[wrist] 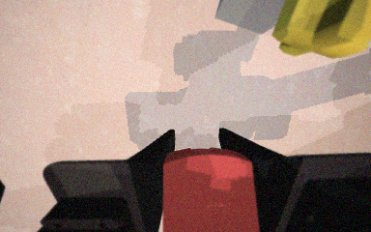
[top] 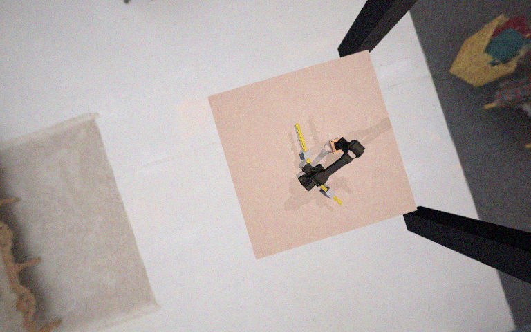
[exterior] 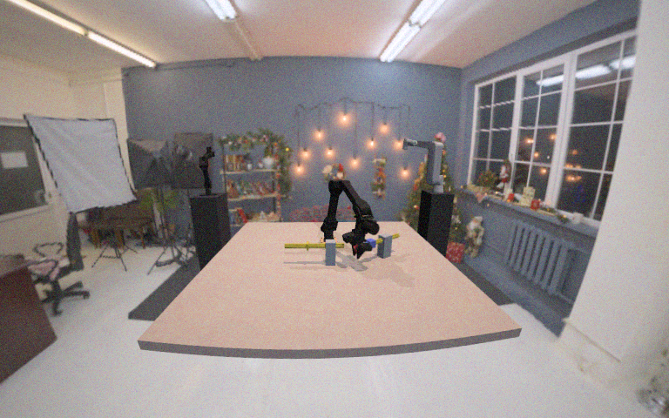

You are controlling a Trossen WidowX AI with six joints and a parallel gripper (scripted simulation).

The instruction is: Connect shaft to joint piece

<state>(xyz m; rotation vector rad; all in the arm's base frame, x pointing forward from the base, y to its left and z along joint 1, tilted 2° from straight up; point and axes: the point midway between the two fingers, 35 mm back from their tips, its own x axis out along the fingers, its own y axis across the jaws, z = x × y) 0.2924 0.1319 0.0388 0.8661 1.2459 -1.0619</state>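
Now: the red joint piece 50 mm above my gripper tip, 20 mm to the left of it and 10 mm behind it.
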